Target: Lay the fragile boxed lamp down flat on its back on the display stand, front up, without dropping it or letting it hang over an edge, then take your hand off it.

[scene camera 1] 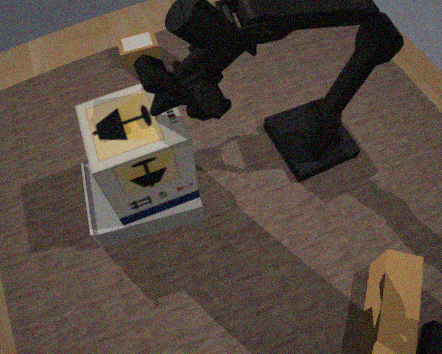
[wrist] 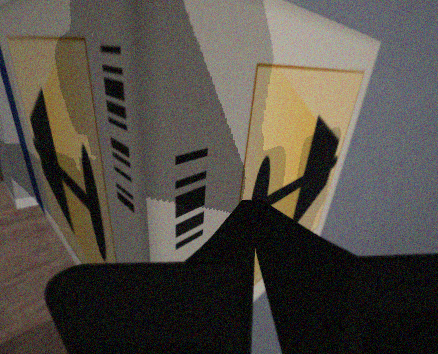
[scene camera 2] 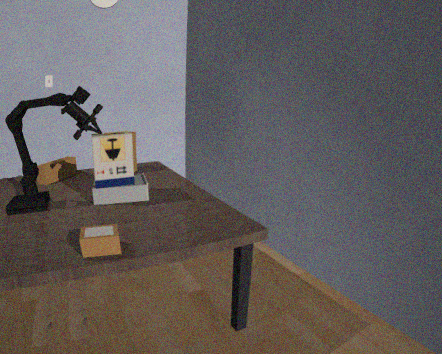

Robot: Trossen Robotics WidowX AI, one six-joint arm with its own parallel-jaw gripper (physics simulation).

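Where they show: gripper, fingertip midpoint: [scene camera 1: 151,114] [wrist: 251,209] [scene camera 2: 101,133]; arm's base, link origin: [scene camera 1: 317,144] [scene camera 2: 31,196].
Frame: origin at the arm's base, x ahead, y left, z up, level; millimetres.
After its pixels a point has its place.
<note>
The boxed lamp [scene camera 1: 155,185] @[x 413, y 65, z 151 mm] [scene camera 2: 114,157] @[x 435, y -98, z 164 mm] [wrist: 165,115] @[x 337, y 27, z 259 mm] stands upright on the white display stand [scene camera 1: 100,212] @[x 552, y 24, z 36 mm] [scene camera 2: 122,195] @[x 458, y -113, z -3 mm], its blue band low down. Lamp pictures show on its top and on a side in scene camera 1; a narrow brown strip shows at its right in scene camera 2. It sits toward the arm's side of the stand, with bare stand on the far side. My gripper [scene camera 1: 153,113] @[x 381, y -14, z 262 mm] [scene camera 2: 100,132] @[x 381, y -14, z 262 mm] [wrist: 251,209] @[x 381, y -14, z 262 mm] is shut and empty, its tips at the top edge on the arm's side; whether they touch is unclear.
A small brown box with a white top [scene camera 1: 136,43] @[x 359, y -518, z 23 mm] [scene camera 2: 100,245] @[x 357, y -571, z -2 mm] sits near one table edge. A larger brown block [scene camera 1: 400,280] @[x 14, y 390, z 73 mm] [scene camera 2: 47,172] @[x 21, y 340, z 34 mm] stands on the opposite side. The arm's black base [scene camera 1: 310,142] @[x 36, y 12, z 45 mm] [scene camera 2: 27,203] @[x 16, y -127, z 5 mm] is beside the stand. The table edge [scene camera 2: 200,255] @[x 658, y -584, z -73 mm] shows in scene camera 2.
</note>
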